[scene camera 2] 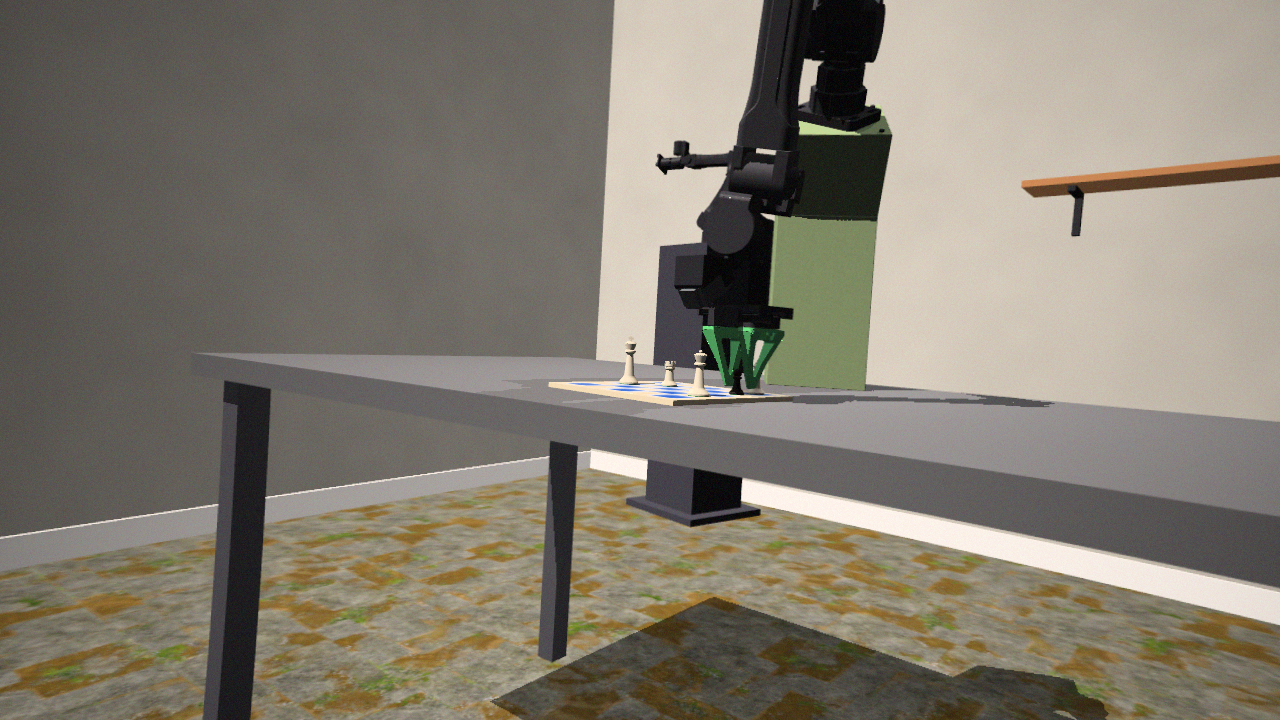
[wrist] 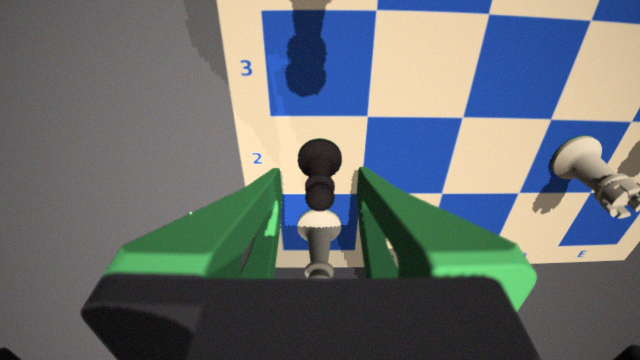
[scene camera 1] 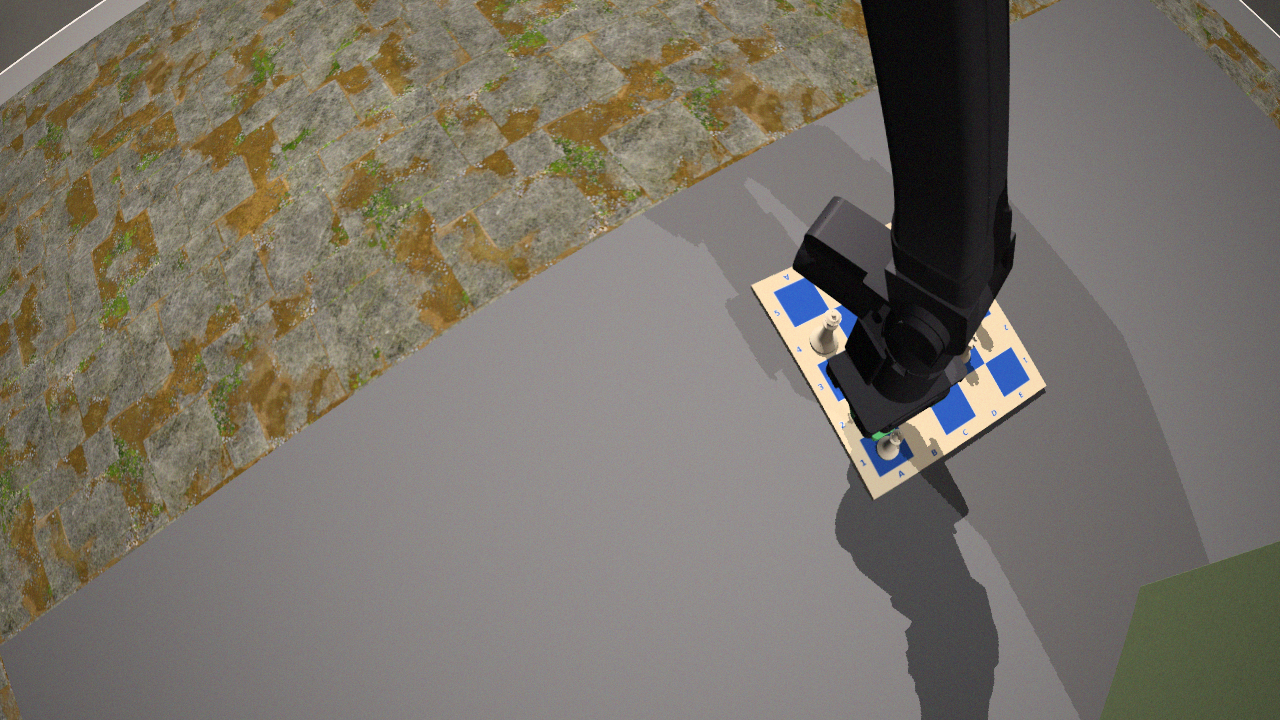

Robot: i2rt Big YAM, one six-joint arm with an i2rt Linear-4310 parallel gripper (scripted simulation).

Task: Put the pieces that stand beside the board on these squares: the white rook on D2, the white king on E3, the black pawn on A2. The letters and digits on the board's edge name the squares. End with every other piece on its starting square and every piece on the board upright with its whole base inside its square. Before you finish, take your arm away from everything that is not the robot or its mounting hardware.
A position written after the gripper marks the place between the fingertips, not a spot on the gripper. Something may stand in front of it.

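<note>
The gripper (scene camera 1: pixel 872 412) is visible; scene camera 2 shows the gripper (scene camera 2: pixel 739 387) too, as does the wrist view, with the gripper (wrist: pixel 319 180). A board (scene camera 1: pixel 1000 376) is present; scene camera 2 gives the board (scene camera 2: pixel 648 391), and the wrist view gives the board (wrist: pixel 465 112). The wrist view also contains a black pawn (wrist: pixel 319 158) and a white pawn (wrist: pixel 318 228).
</note>
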